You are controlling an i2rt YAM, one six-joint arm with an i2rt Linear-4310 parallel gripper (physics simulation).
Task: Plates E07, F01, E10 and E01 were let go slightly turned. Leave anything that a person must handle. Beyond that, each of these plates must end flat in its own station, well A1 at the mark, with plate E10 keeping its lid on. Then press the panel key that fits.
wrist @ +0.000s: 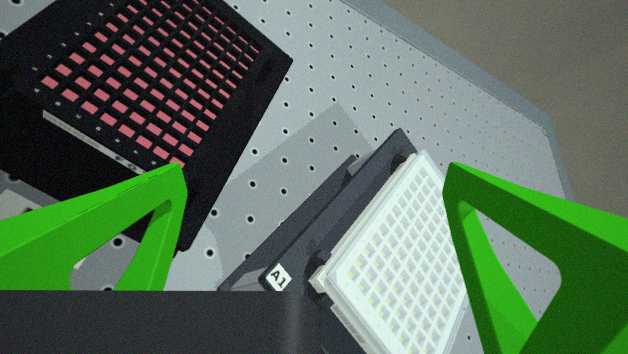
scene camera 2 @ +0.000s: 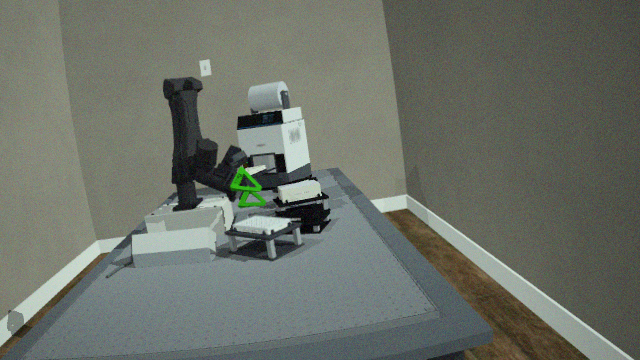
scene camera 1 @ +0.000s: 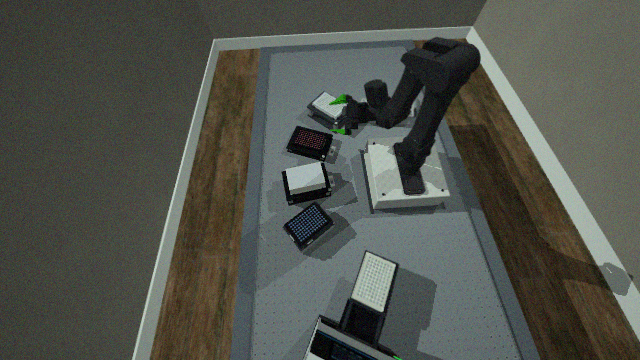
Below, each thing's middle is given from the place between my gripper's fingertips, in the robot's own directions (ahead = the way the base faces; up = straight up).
My gripper is now 110 mm to the left of the clear lid (wrist: 397, 277), 40 mm above it and 10 mm past it. Round my hand: red-welled plate (wrist: 138, 92): 80 mm below, 80 mm ahead, 40 mm to the left; then blue-welled plate (scene camera 1: 307, 223): 390 mm to the left, 110 mm ahead, 50 mm below.
